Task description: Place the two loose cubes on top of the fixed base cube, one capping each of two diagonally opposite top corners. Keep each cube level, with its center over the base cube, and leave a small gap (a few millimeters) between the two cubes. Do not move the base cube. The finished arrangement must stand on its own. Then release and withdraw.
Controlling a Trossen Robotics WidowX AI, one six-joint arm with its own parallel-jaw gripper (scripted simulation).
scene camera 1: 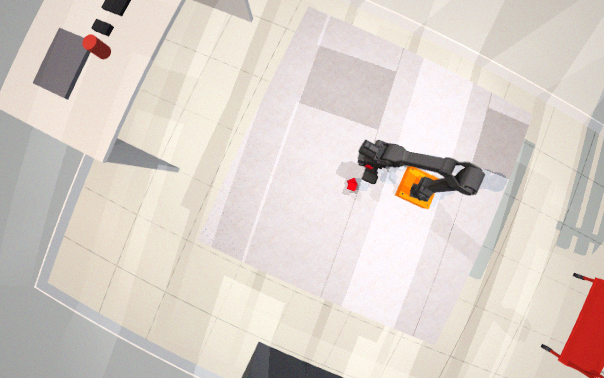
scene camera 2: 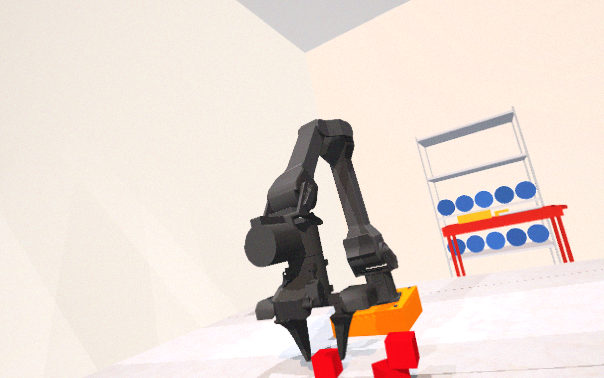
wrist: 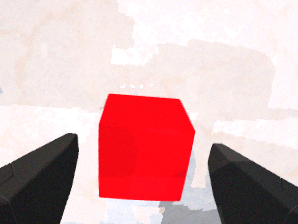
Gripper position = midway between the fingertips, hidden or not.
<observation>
My gripper (scene camera 2: 325, 360) is open, with nothing in its grasp. Further things: a red cube (wrist: 144, 143).
My gripper also shows in the wrist view (wrist: 145, 149).
</observation>
